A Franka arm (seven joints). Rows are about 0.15 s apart.
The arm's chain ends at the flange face. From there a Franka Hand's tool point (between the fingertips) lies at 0.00 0.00 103.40 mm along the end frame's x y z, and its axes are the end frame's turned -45 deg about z.
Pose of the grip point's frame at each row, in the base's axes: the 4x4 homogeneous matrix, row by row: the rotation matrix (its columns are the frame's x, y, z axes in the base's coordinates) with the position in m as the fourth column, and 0 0 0 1 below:
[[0.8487 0.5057 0.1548 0.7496], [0.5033 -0.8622 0.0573 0.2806], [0.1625 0.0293 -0.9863 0.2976], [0 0 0 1]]
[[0.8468 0.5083 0.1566 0.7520], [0.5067 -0.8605 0.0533 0.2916], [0.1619 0.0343 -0.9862 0.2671], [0 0 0 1]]
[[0.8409 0.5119 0.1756 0.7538], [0.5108 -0.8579 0.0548 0.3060], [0.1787 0.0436 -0.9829 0.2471], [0 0 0 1]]
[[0.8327 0.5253 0.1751 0.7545], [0.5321 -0.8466 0.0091 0.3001], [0.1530 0.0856 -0.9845 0.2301], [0 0 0 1]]
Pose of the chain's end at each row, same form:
[[0.9577 -0.2425 0.1548 0.7336], [-0.2538 -0.9656 0.0573 0.2747], [0.1356 -0.0942 -0.9863 0.3996], [0 0 0 1]]
[[0.9582 -0.2394 0.1566 0.7358], [-0.2502 -0.9668 0.0533 0.2861], [0.1387 -0.0902 -0.9862 0.3691], [0 0 0 1]]
[[0.9566 -0.2326 0.1756 0.7356], [-0.2454 -0.9678 0.0548 0.3003], [0.1572 -0.0955 -0.9829 0.3487], [0 0 0 1]]
[[0.9603 -0.2174 0.1751 0.7364], [-0.2224 -0.9749 0.0091 0.2992], [0.1687 -0.0477 -0.9845 0.3319], [0 0 0 1]]

